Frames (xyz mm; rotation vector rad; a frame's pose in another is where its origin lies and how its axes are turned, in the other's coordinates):
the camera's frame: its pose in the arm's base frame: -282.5 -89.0 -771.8 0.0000 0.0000 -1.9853
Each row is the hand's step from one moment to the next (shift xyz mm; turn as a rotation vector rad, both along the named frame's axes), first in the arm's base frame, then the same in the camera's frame.
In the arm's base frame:
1: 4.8 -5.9 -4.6 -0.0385 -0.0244 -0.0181
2: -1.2 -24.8 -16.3 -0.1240 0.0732 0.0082
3: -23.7 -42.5 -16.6 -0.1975 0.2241 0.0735
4: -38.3 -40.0 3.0 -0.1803 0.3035 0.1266
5: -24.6 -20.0 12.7 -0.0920 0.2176 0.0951
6: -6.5 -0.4 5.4 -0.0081 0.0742 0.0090
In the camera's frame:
1: 3.5 6.8 -4.6 0.0378 -0.0254 -0.0181
2: 23.2 8.9 -16.3 -0.0171 -0.1430 0.0082
3: 48.4 -4.6 -16.6 -0.1256 -0.2710 0.0735
4: 52.0 -18.9 3.0 -0.2052 -0.2873 0.1266
5: 28.2 -14.5 12.7 -0.1621 -0.1718 0.0951
6: 3.0 -5.8 5.4 -0.0647 -0.0373 0.0090

